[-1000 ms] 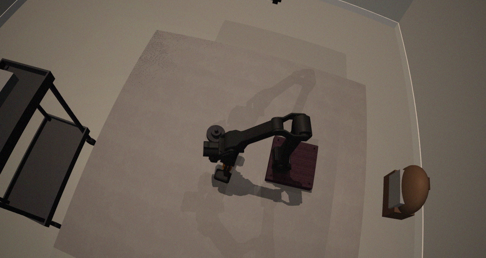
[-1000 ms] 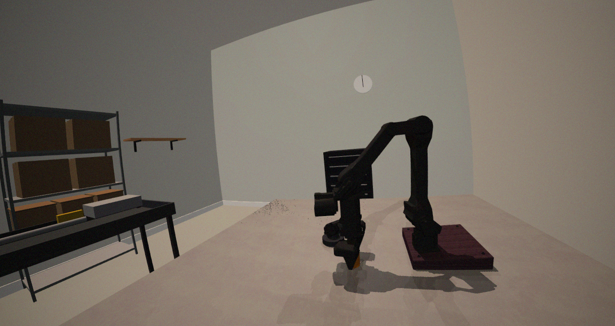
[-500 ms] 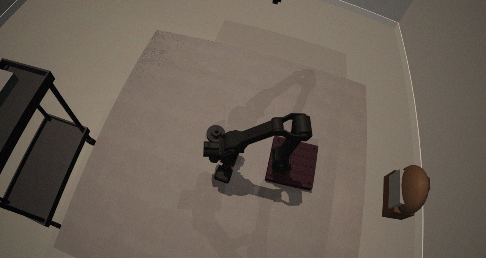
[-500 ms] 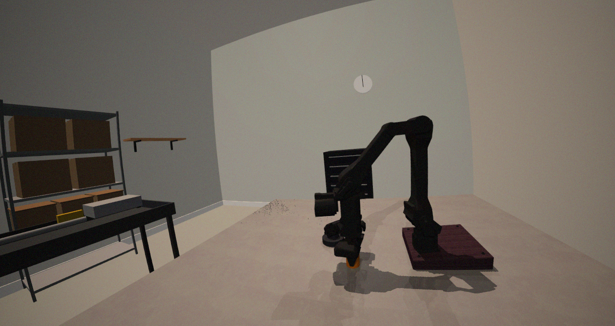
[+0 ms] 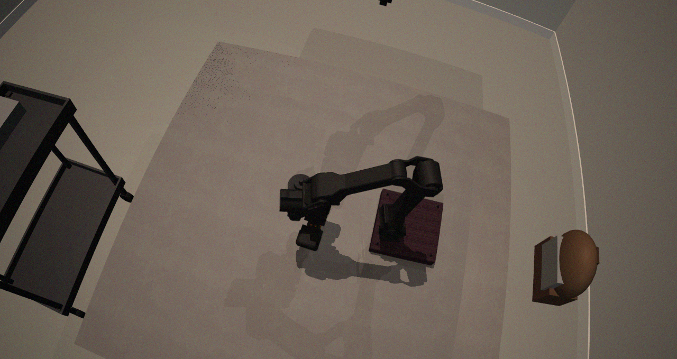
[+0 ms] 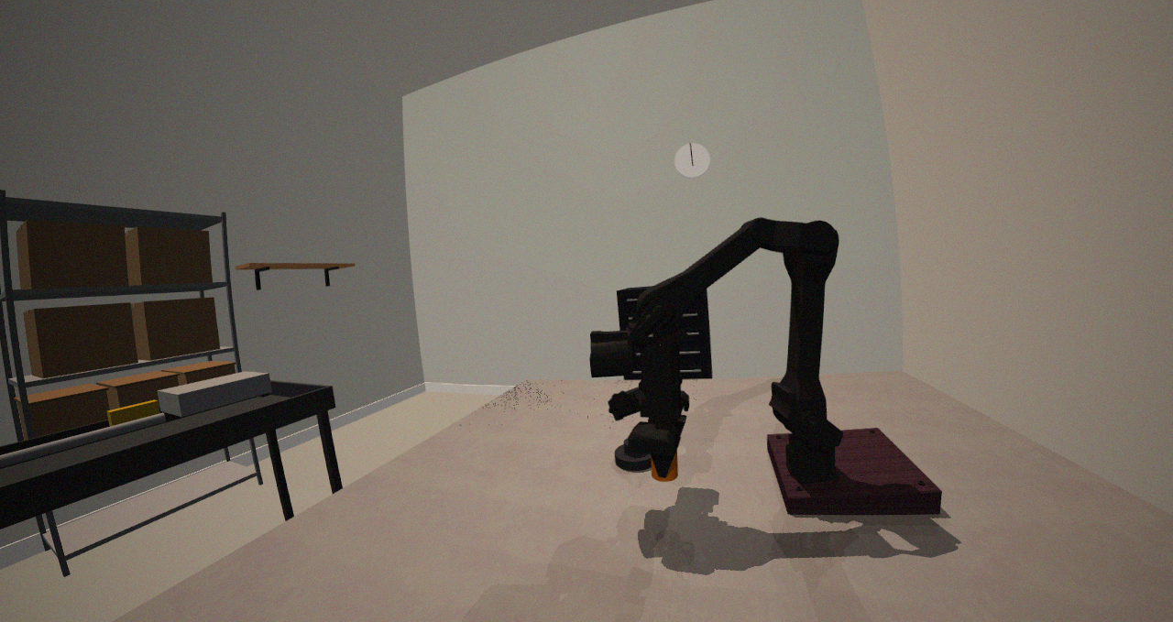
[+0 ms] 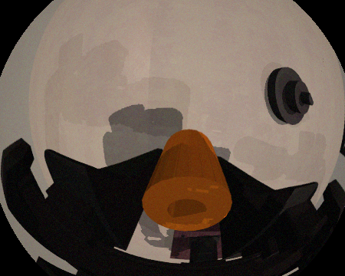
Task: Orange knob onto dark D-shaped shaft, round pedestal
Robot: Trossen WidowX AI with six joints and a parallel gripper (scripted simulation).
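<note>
Right now my gripper tip is 160 mm to the left of the dark pedestal, 60 mm short of it and 40 mm above it. The rest, counted from my gripper tip: orange knob 20 mm above.
</note>
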